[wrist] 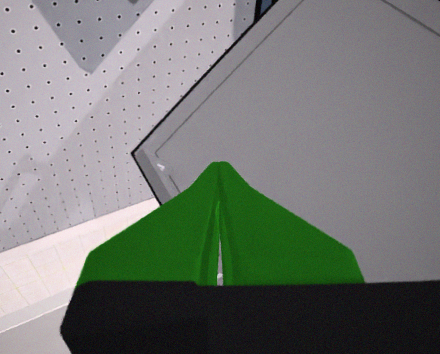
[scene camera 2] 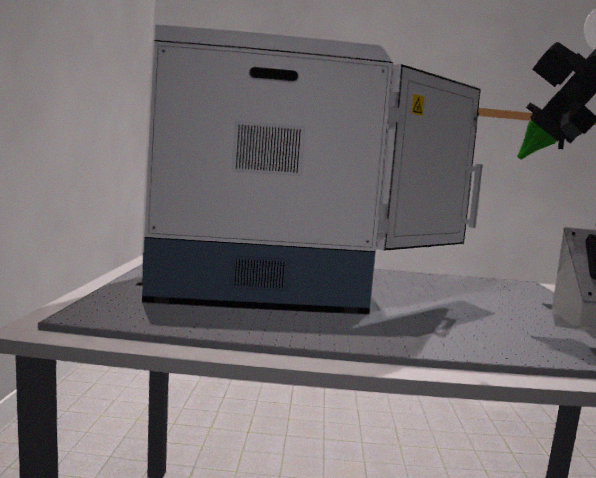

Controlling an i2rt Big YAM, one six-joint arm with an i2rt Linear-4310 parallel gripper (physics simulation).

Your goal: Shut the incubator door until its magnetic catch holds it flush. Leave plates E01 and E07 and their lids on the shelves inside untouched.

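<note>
The incubator stands on the perforated board, its side panel toward scene camera 2. Its grey door stands open, swung out to the right, with a yellow warning label and an upright handle near its free edge. My gripper is shut and empty, its green fingertips together, pointing down. In scene camera 2 it is to the right of the door's free edge, above handle height. In the wrist view the fingertips overlap the door panel; contact cannot be told. The shelves, plates E01 and E07 and their lids are hidden.
The perforated board covers the table. A grey sloped box stands at the right. A brown bar shows between the door's free edge and the gripper. A wall is at the left.
</note>
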